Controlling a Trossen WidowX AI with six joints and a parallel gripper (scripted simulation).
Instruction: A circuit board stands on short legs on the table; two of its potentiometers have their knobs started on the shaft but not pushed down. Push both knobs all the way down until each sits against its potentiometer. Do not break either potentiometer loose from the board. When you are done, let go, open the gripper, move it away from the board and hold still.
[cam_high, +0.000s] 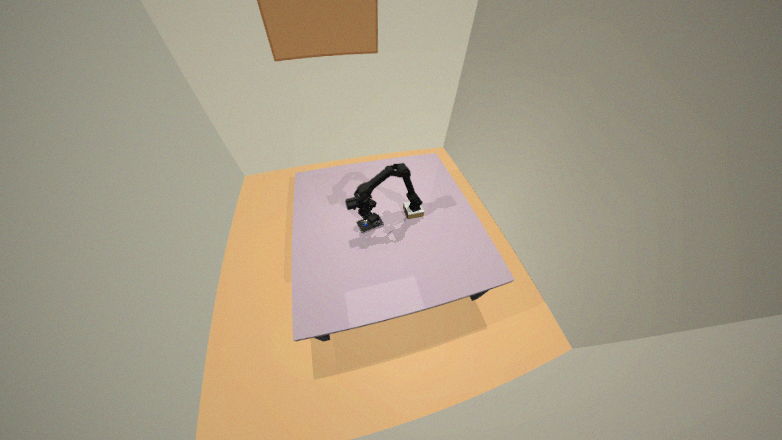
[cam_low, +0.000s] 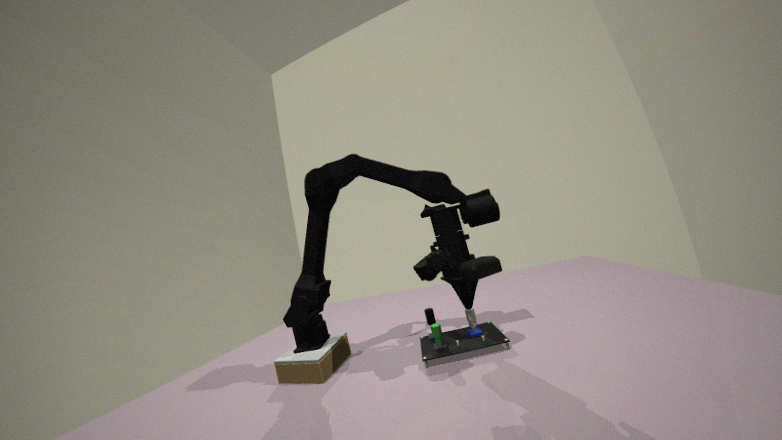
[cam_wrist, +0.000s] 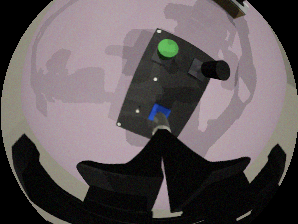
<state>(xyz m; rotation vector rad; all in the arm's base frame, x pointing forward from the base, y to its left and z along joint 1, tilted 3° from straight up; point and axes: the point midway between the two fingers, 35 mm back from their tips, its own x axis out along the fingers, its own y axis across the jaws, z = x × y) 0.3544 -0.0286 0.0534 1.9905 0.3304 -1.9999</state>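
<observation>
My gripper tip is now 20 mm above the white knob. Also, from my gripper tip: green knob: 70 mm behind, 30 mm to the right, 30 mm below.
</observation>
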